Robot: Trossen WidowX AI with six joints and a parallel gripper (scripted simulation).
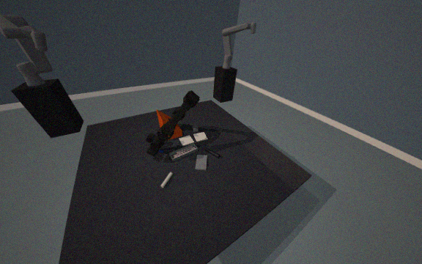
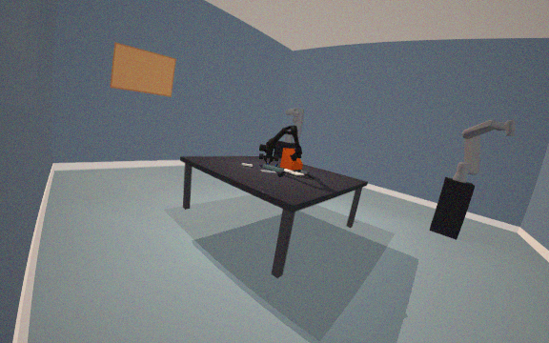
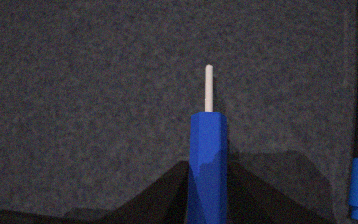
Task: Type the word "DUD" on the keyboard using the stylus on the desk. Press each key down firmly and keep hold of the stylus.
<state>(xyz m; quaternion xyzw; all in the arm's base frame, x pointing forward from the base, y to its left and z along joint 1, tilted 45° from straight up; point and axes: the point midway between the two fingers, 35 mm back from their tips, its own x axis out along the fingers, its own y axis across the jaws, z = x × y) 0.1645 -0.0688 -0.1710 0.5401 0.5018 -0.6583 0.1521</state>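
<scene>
The d key lies 24 cm to the left of my gripper tip and 10 cm ahead of it. Round my gripper tip: white stylus tip 3 cm to the right, 3 cm behind; u key 19 cm to the left, 13 cm ahead; blue stylus 1 cm to the right, 1 cm behind.
</scene>
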